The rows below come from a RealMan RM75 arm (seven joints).
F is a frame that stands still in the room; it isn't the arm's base.
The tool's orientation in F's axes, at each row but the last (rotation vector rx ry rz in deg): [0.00 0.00 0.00]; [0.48 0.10 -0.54]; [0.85 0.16 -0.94]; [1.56 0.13 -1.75]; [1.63 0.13 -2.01]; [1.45 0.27 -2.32]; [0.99 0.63 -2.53]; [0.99 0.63 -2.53]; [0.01 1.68 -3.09]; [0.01 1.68 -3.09]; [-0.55 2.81 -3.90]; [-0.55 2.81 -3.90]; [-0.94 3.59 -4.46]
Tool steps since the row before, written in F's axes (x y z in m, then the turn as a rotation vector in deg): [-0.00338 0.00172 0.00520 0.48 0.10 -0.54]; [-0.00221 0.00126 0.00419 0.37 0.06 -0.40]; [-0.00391 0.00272 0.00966 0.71 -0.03 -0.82]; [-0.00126 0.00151 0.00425 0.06 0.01 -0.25]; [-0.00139 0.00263 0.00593 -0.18 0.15 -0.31]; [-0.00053 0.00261 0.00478 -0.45 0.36 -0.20]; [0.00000 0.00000 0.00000 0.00 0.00 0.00]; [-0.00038 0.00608 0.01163 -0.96 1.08 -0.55]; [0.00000 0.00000 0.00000 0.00 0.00 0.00]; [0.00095 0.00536 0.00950 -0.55 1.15 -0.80]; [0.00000 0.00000 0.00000 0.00 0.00 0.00]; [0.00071 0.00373 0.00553 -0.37 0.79 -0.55]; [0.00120 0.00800 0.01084 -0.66 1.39 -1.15]
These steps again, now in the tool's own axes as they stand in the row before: [-0.00338 0.00172 0.00520 0.48 0.10 -0.54]; [-0.00223 0.00127 0.00418 0.37 0.06 -0.40]; [-0.00398 0.00280 0.00961 0.71 -0.03 -0.82]; [-0.00132 0.00159 0.00420 0.06 0.01 -0.25]; [-0.00150 0.00275 0.00585 -0.18 0.13 -0.31]; [-0.00066 0.00271 0.00471 -0.46 0.34 -0.21]; [0.00000 0.00000 0.00000 0.00 0.00 0.00]; [-0.00078 0.00625 0.01152 -1.00 1.03 -0.58]; [0.00000 0.00000 0.00000 0.00 0.00 0.00]; [0.00038 0.00540 0.00952 -0.59 1.12 -0.82]; [0.00000 0.00000 0.00000 0.00 0.00 0.00]; [0.00018 0.00371 0.00559 -0.40 0.77 -0.56]; [-0.00010 0.00786 0.01100 -0.69 1.36 -1.17]
